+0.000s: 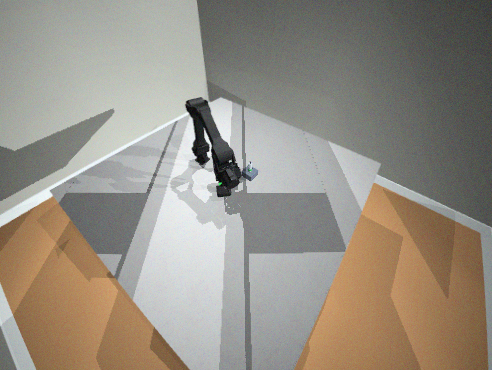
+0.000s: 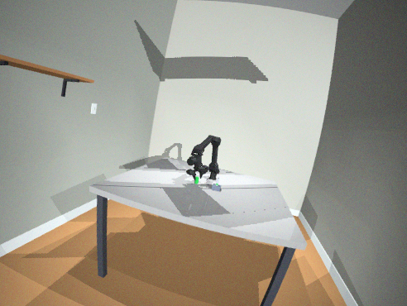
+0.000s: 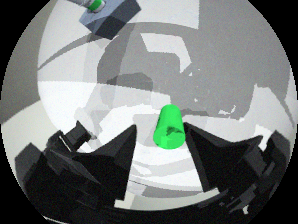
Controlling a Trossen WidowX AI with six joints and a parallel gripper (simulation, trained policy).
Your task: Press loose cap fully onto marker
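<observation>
Now: gripper tip 10 mm short of the green cap, 10 mm to the left of it and 10 mm above it. Also, from my gripper tip: blue-grey holder block (50 mm ahead, 170 mm to the left, 10 mm below).
</observation>
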